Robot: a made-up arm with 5 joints.
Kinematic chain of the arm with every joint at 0, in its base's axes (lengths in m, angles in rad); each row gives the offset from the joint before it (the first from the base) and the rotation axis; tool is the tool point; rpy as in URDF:
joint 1: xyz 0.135 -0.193 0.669 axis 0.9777 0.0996 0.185
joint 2: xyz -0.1 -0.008 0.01 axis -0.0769 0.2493 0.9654
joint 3: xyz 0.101 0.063 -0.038 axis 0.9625 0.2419 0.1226
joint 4: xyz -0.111 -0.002 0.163 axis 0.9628 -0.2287 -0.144
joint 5: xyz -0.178 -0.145 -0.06 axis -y
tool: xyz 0.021 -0.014 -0.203 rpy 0 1.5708 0
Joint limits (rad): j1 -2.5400..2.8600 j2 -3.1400..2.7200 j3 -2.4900..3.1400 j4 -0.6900..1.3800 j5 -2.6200..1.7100
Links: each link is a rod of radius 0.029 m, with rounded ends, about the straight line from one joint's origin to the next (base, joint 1, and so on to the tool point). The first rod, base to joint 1, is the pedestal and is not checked.
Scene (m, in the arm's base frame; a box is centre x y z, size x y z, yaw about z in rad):
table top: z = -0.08
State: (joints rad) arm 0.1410 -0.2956 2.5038 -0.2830 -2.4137
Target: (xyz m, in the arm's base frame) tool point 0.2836 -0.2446 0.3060
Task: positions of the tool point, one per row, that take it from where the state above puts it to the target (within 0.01 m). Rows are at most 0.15 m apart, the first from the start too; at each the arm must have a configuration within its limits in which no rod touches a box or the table.
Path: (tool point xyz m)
1: -0.1800 -0.2149 0.2433
2: -0.1209 -0.1627 0.2252
3: -0.0300 -0.1398 0.2112
4: 0.0784 -0.1501 0.2139
5: 0.1880 -0.1888 0.2438
6: 0.2836 -0.2446 0.3060

